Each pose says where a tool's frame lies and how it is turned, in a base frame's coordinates. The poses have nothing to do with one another.
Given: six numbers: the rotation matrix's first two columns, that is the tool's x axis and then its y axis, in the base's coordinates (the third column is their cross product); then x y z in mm.
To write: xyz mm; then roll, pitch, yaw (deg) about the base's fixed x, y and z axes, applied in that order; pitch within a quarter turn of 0, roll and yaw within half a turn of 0. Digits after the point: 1 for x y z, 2 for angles.
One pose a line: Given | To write
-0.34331, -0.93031, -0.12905, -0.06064, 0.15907, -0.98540, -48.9, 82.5, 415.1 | -48.9, 82.5, 415.1, -96.43, 7.41, -110.26
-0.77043, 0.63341, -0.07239, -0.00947, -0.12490, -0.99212, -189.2, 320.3, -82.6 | -189.2, 320.3, -82.6, -84.12, 4.15, 140.57
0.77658, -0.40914, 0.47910, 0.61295, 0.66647, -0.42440, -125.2, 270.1, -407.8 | -125.2, 270.1, -407.8, -28.91, -28.63, -27.78
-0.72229, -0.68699, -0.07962, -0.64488, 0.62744, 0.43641, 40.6, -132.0, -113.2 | 40.6, -132.0, -113.2, 154.04, 4.57, -136.43
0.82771, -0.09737, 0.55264, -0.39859, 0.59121, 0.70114, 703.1, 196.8, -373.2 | 703.1, 196.8, -373.2, 57.28, -33.55, -6.71
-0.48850, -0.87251, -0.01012, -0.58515, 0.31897, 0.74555, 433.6, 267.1, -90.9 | 433.6, 267.1, -90.9, 131.79, 0.58, -119.24
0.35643, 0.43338, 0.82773, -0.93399, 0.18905, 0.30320, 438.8, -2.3, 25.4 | 438.8, -2.3, 25.4, 32.71, -55.87, 50.56
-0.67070, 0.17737, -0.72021, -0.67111, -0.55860, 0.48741, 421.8, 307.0, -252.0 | 421.8, 307.0, -252.0, 44.63, 46.07, 165.19
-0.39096, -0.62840, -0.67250, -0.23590, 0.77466, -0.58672, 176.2, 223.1, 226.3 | 176.2, 223.1, 226.3, -127.56, 42.26, -121.89
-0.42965, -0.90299, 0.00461, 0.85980, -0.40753, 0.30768, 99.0, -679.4, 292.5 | 99.0, -679.4, 292.5, 17.92, -0.26, -115.45
